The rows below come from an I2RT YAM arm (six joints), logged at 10 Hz.
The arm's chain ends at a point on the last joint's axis. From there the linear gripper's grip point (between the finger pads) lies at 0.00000 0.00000 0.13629 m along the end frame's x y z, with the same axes.
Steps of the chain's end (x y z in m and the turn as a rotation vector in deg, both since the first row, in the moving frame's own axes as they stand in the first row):
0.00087 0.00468 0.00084 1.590 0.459 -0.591
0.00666 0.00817 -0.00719 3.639 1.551 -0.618
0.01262 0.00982 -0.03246 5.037 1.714 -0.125
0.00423 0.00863 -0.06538 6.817 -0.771 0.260
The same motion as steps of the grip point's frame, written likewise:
0.00194 0.00089 0.00078 1.590 0.459 -0.591
0.01030 -0.00050 -0.00751 3.639 1.551 -0.618
0.01668 -0.00215 -0.03305 5.037 1.714 -0.125
0.00244 -0.00755 -0.06636 6.817 -0.771 0.260

